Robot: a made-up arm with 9 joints. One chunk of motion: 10 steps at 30 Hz.
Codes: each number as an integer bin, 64 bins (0 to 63) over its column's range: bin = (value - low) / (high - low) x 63, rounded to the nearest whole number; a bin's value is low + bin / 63 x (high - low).
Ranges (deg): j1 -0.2..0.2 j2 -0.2..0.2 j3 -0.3..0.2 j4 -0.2..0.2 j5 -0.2..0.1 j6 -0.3..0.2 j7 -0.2..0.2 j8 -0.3..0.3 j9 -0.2..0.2
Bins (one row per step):
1: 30 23 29 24 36 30 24 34 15
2: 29 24 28 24 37 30 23 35 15
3: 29 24 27 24 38 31 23 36 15
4: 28 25 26 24 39 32 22 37 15
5: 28 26 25 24 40 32 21 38 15
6: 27 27 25 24 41 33 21 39 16
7: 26 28 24 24 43 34 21 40 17
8: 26 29 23 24 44 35 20 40 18
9: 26 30 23 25 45 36 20 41 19
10: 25 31 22 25 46 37 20 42 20
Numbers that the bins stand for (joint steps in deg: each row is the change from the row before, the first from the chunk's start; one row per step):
1: -0.010 -0.054 -0.070 -0.048 -0.029 -0.062 -0.048 0.024 -0.105
2: -0.016 -0.048 -0.078 -0.048 -0.024 -0.062 -0.054 0.033 -0.105
3: -0.016 -0.048 -0.086 -0.048 -0.019 -0.054 -0.054 0.043 -0.105
4: -0.022 -0.041 -0.094 -0.048 -0.014 -0.046 -0.060 0.052 -0.105
5: -0.022 -0.035 -0.102 -0.048 -0.010 -0.046 -0.067 0.062 -0.105
6: -0.029 -0.029 -0.102 -0.048 -0.005 -0.038 -0.067 0.071 -0.098
7: -0.035 -0.022 -0.110 -0.048 0.005 -0.030 -0.067 0.081 -0.092
8: -0.035 -0.016 -0.117 -0.048 0.010 -0.022 -0.073 0.081 -0.086
9: -0.035 -0.010 -0.117 -0.041 0.014 -0.014 -0.073 0.090 -0.079
10: -0.041 -0.003 -0.125 -0.041 0.019 -0.006 -0.073 0.100 -0.073

